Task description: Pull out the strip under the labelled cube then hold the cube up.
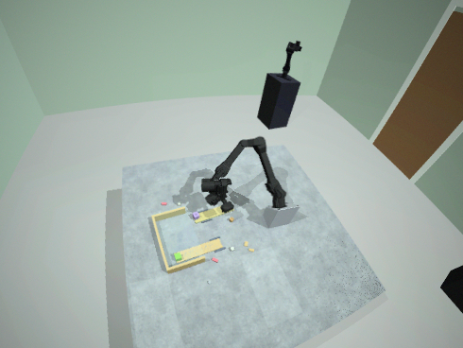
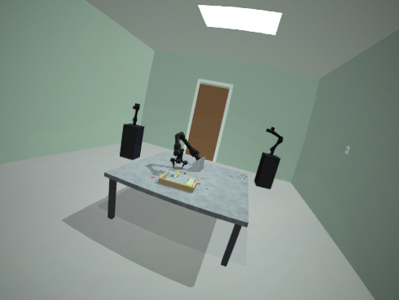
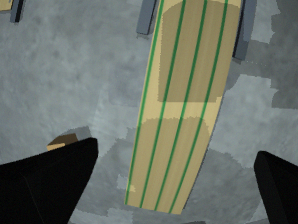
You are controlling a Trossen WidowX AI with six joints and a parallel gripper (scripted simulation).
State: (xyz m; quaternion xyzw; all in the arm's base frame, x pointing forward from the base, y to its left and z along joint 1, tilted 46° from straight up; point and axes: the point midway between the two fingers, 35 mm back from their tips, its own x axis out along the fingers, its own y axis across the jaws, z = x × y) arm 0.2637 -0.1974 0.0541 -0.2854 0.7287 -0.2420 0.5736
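Right now my gripper tip is 50 mm above the strip and 30 mm short of it. Also, from my gripper tip: brown block (80 mm to the left, 50 mm behind, 40 mm below).
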